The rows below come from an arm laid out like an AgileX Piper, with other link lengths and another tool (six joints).
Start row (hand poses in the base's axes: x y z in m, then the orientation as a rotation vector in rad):
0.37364, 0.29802, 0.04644, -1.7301, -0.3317, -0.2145
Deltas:
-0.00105, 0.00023, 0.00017, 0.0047, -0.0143, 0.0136
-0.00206, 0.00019, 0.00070, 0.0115, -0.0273, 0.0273
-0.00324, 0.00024, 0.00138, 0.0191, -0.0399, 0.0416
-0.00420, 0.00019, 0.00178, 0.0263, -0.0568, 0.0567
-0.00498, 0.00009, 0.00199, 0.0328, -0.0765, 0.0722
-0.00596, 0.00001, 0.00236, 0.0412, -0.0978, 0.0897
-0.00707, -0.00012, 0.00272, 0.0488, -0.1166, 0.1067
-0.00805, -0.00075, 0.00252, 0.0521, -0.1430, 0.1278
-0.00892, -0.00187, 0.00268, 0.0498, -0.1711, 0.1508
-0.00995, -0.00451, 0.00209, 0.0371, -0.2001, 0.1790
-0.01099, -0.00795, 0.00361, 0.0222, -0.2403, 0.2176
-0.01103, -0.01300, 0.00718, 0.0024, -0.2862, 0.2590
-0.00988, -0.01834, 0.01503, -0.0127, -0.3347, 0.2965
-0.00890, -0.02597, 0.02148, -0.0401, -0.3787, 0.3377
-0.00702, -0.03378, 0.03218, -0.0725, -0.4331, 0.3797
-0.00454, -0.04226, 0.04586, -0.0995, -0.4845, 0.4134
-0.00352, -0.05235, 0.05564, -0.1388, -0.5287, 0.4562
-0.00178, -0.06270, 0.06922, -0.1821, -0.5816, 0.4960
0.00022, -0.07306, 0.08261, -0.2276, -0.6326, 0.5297
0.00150, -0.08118, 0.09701, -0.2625, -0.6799, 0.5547
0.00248, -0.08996, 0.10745, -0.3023, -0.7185, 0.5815
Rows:
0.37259, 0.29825, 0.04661, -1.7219, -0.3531, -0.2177
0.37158, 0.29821, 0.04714, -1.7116, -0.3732, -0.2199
0.37040, 0.29826, 0.04782, -1.7002, -0.3934, -0.2215
0.36944, 0.29821, 0.04822, -1.6887, -0.4173, -0.2261
0.36866, 0.29811, 0.04843, -1.6773, -0.4437, -0.2327
0.36768, 0.29803, 0.04880, -1.6634, -0.4725, -0.2395
0.36657, 0.29790, 0.04916, -1.6503, -0.4991, -0.2443
0.36559, 0.29727, 0.04896, -1.6395, -0.5354, -0.2521
0.36472, 0.29615, 0.04912, -1.6331, -0.5755, -0.2593
0.36369, 0.29351, 0.04853, -1.6351, -0.6227, -0.2621
0.36265, 0.29007, 0.05005, -1.6345, -0.6872, -0.2665
0.36261, 0.28502, 0.05362, -1.6359, -0.7594, -0.2731
0.36376, 0.27968, 0.06147, -1.6320, -0.8293, -0.2853
0.36474, 0.27205, 0.06792, -1.6385, -0.9021, -0.2891
0.36662, 0.26424, 0.07862, -1.6461, -0.9846, -0.3007
0.36910, 0.25576, 0.09230, -1.6501, -1.0571, -0.3164
0.37012, 0.24567, 0.10208, -1.6630, -1.1356, -0.3174
0.37186, 0.23532, 0.11566, -1.6769, -1.2196, -0.3276
0.37386, 0.22496, 0.12905, -1.6939, -1.2985, -0.3404
0.37514, 0.21684, 0.14345, -1.7037, -1.3648, -0.3581
0.37612, 0.20806, 0.15389, -1.7188, -1.4282, -0.3660

